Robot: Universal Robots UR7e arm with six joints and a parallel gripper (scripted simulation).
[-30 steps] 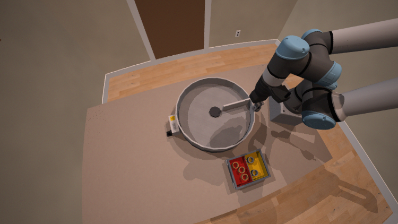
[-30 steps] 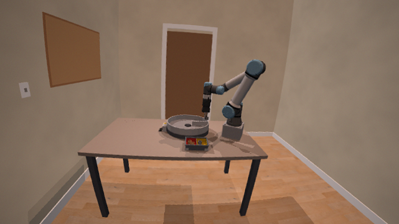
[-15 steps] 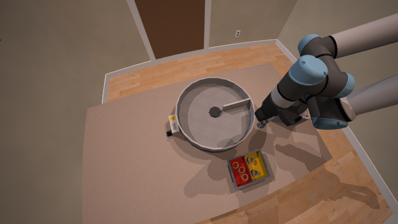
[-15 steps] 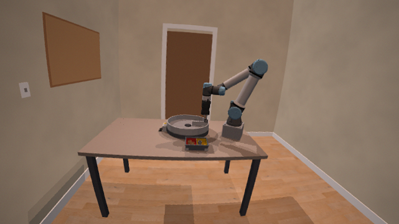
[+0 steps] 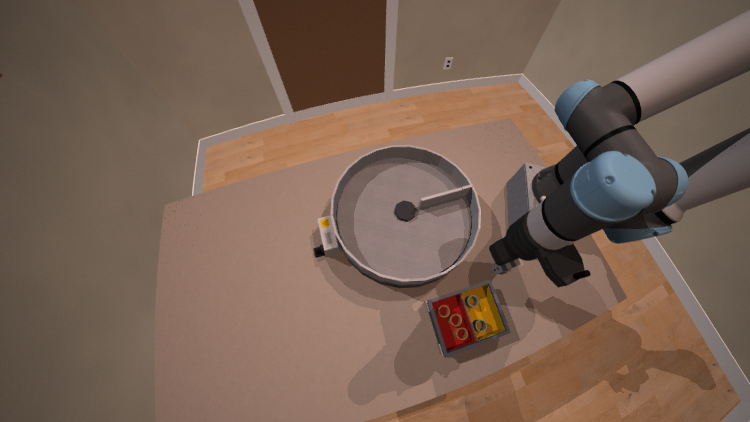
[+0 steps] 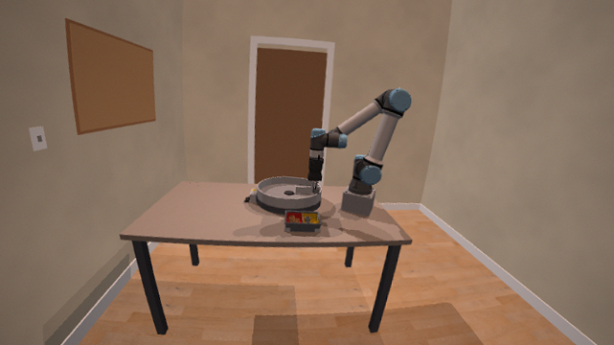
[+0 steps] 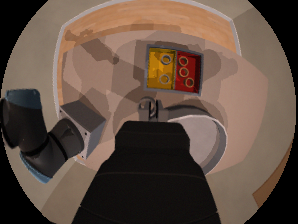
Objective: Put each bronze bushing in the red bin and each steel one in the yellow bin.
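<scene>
My hand is 150 mm above the red bin, 90 mm to the right of it and 70 mm short of it. Also, from my hand: turntable (240 mm to the right, 130 mm below, 130 mm ahead).
</scene>
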